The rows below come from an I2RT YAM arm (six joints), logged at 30 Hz.
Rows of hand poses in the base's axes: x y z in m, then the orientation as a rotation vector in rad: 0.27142 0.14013 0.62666 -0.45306 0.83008 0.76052; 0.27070 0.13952 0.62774 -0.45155 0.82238 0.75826; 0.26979 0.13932 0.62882 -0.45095 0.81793 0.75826; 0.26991 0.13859 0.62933 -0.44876 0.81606 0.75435; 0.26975 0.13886 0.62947 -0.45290 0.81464 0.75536; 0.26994 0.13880 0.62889 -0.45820 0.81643 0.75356; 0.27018 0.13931 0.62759 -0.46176 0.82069 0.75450; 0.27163 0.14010 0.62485 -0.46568 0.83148 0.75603; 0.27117 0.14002 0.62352 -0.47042 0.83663 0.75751; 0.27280 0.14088 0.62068 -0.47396 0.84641 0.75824; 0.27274 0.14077 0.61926 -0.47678 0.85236 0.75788; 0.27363 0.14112 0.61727 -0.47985 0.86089 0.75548
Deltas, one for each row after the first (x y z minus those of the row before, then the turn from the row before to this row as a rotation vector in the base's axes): -0.00072 -0.00061 0.00108 0.00354 -0.00702 -0.00179; -0.00091 -0.00020 0.00108 0.00223 -0.00375 0.00021; 0.00012 -0.00073 0.00051 0.00129 -0.00219 -0.00410; -0.00016 0.00027 0.00014 -0.00248 -0.00210 0.00274; 0.00019 -0.00006 -0.00058 -0.00554 -0.00043 0.00045; 0.00024 0.00051 -0.00130 -0.00426 0.00305 0.00183; 0.00145 0.00079 -0.00274 -0.00692 0.00886 0.00179; -0.00046 -0.00008 -0.00133 -0.00538 0.00367 0.00271; 0.00163 0.00086 -0.00284 -0.00647 0.00783 0.00106; -0.00006 -0.00011 -0.00142 -0.00472 0.00434 0.00025; 0.00089 0.00035 -0.00199 -0.00659 0.00590 -0.00166
